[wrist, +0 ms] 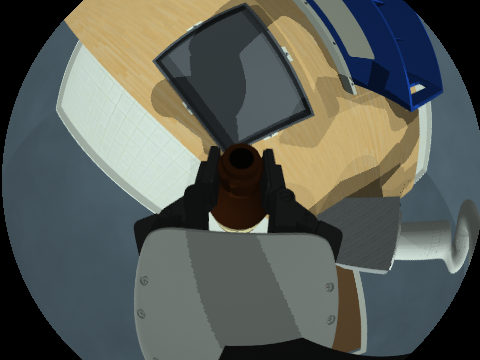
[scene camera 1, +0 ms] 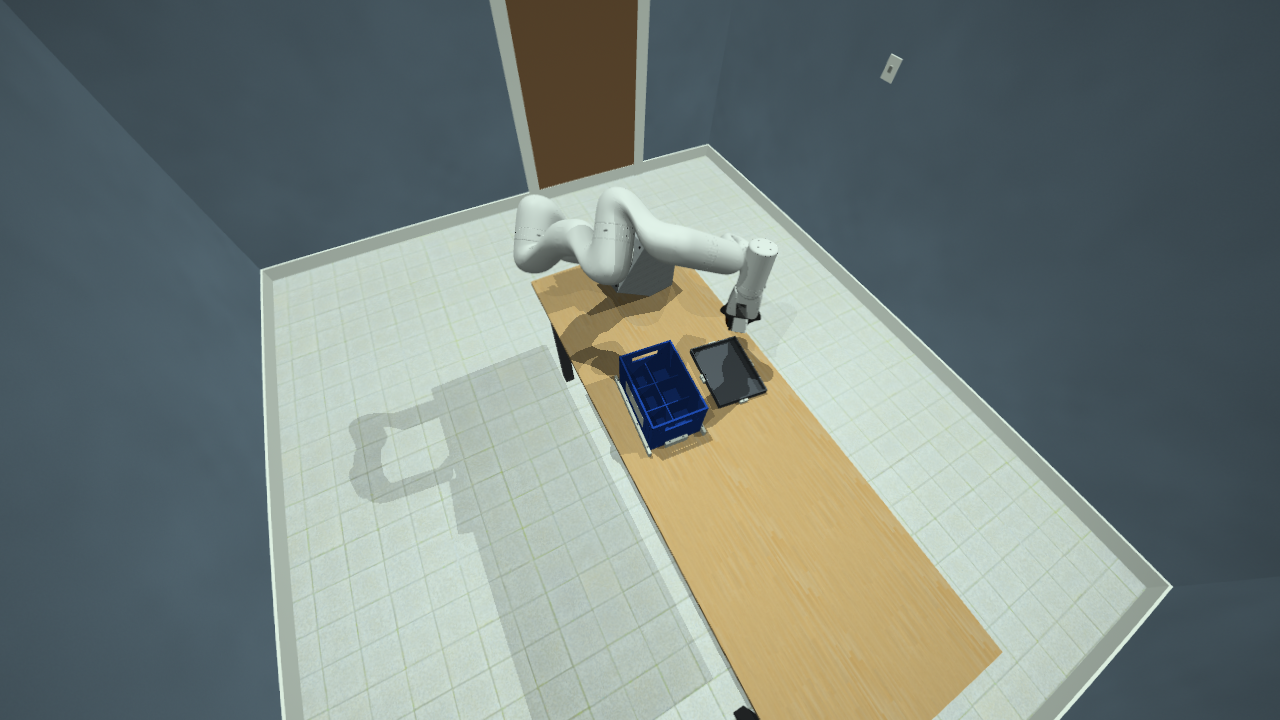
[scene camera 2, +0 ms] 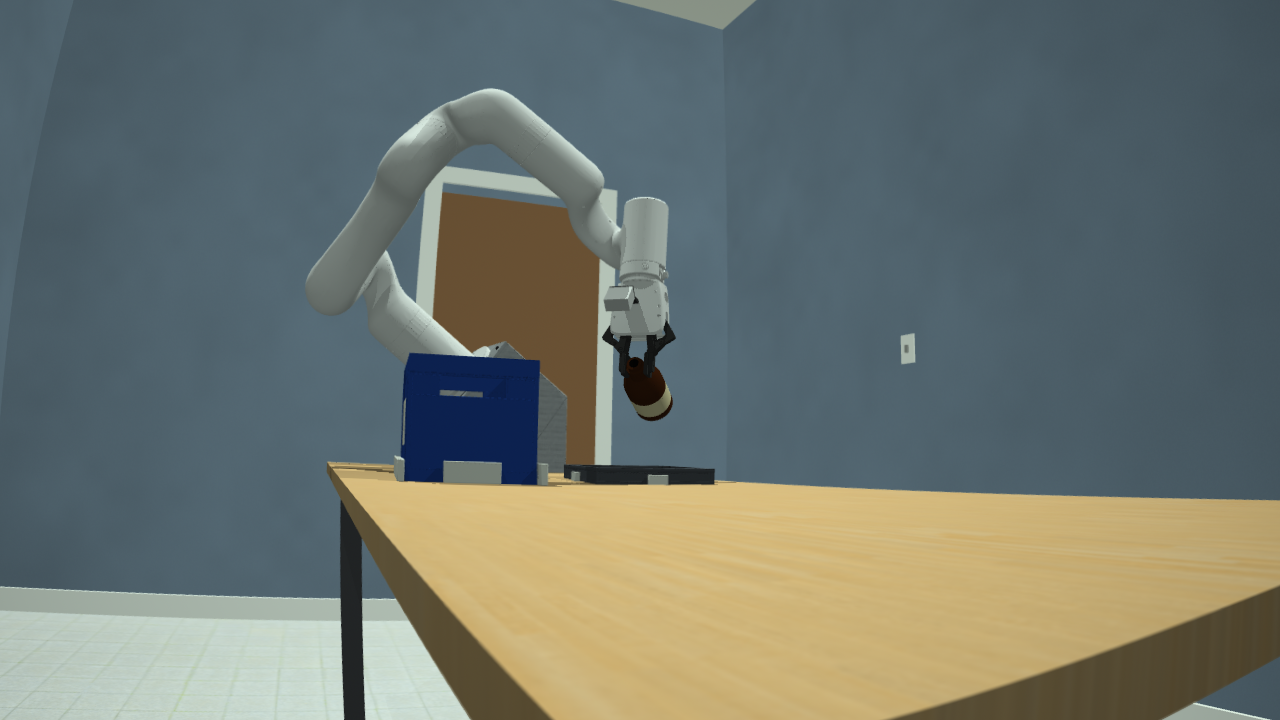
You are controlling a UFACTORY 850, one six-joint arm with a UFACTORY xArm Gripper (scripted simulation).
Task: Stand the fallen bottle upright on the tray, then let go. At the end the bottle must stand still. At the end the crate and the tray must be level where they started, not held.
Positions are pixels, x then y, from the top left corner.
Labels:
dark tray: wrist; scene camera 1; scene camera 2 608,474
same spot on dark tray: [wrist: 230,71] = [scene camera 1: 728,374]

